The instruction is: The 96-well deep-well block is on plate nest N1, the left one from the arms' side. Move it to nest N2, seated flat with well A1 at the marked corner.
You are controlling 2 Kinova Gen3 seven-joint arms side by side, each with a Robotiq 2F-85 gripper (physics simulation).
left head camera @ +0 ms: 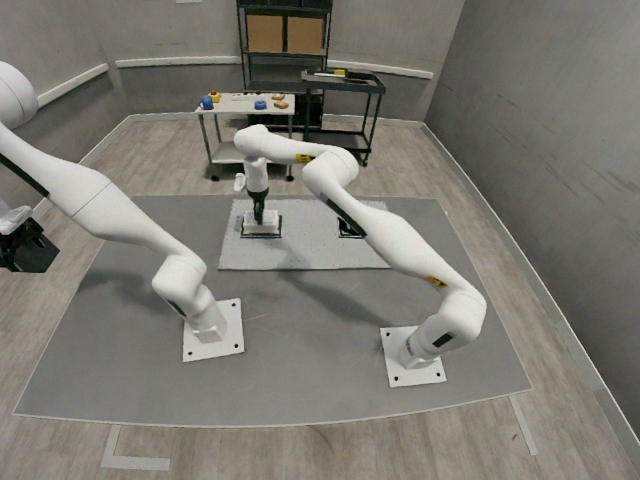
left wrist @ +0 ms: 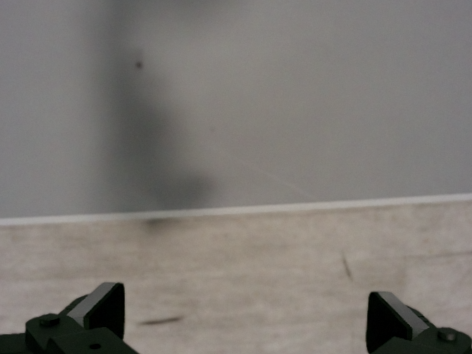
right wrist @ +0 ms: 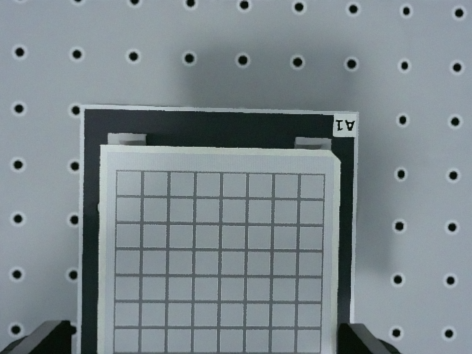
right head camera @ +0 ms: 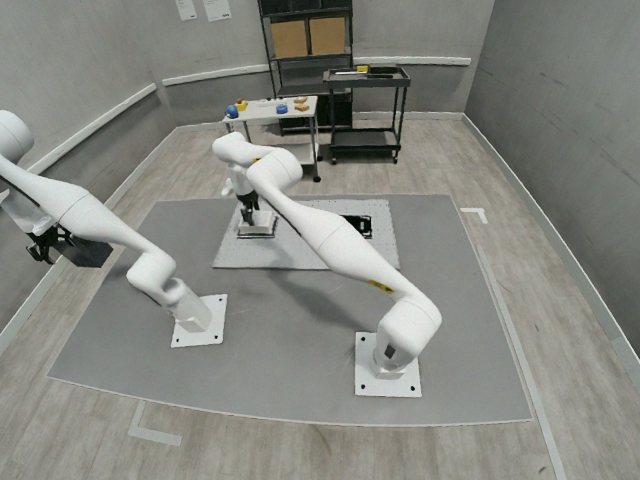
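Pixels of known places: left gripper, fingertip midpoint: [left head camera: 31,258] [left wrist: 245,315] [right head camera: 63,254]; right gripper, fingertip midpoint: [left head camera: 261,216] [right wrist: 206,351] [right head camera: 255,217]; left arm's base, link origin: [left head camera: 213,328] [right head camera: 199,319]; right arm's base, link origin: [left head camera: 412,354] [right head camera: 386,362].
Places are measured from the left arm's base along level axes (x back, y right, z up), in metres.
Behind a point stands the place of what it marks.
The white deep-well block [left head camera: 269,222] @[x -0.352, y 0.226, z 0.067 m] [right head camera: 265,219] @[x -0.371, y 0.239, z 0.066 m] [right wrist: 220,235] @[x -0.390, y 0.165, z 0.067 m] sits on nest N1 [left head camera: 261,236] @[x -0.324, y 0.189, z 0.024 m] [right head camera: 255,236] @[x -0.325, y 0.189, z 0.025 m] [right wrist: 220,127] @[x -0.397, y 0.124, z 0.025 m]. In the right wrist view its cut corner is at the upper right, on the side of the A1 label [right wrist: 345,125] @[x -0.451, y 0.132, z 0.025 m]. My right gripper [left head camera: 258,219] @[x -0.380, y 0.199, z 0.078 m] [right head camera: 249,222] @[x -0.380, y 0.199, z 0.078 m] [right wrist: 205,345] @[x -0.380, y 0.199, z 0.078 m] is open, pointing down over the block, its fingers at either side; the right-hand finger in the wrist view appears very near the block's edge. Nest N2 [left head camera: 348,227] @[x -0.310, y 0.538, z 0.024 m] [right head camera: 364,227] @[x -0.291, y 0.627, z 0.025 m] is partly hidden by my right arm. My left gripper [right head camera: 52,248] [left wrist: 245,315] @[x -0.200, y -0.493, z 0.208 m] is open and empty, far left, away from the nests.
Both nests are on a light perforated board [left head camera: 310,258] @[x -0.195, y 0.353, z 0.013 m] [right head camera: 305,260] @[x -0.180, y 0.381, z 0.013 m] on the grey mat [left head camera: 289,361] @[x 0.143, y 0.212, z 0.000 m] [right head camera: 279,361] @[x 0.165, y 0.272, z 0.000 m]. My right arm reaches across the board. A dark box shape [left head camera: 36,254] [right head camera: 87,251] shows by the left gripper. A table, a cart and shelves stand at the back.
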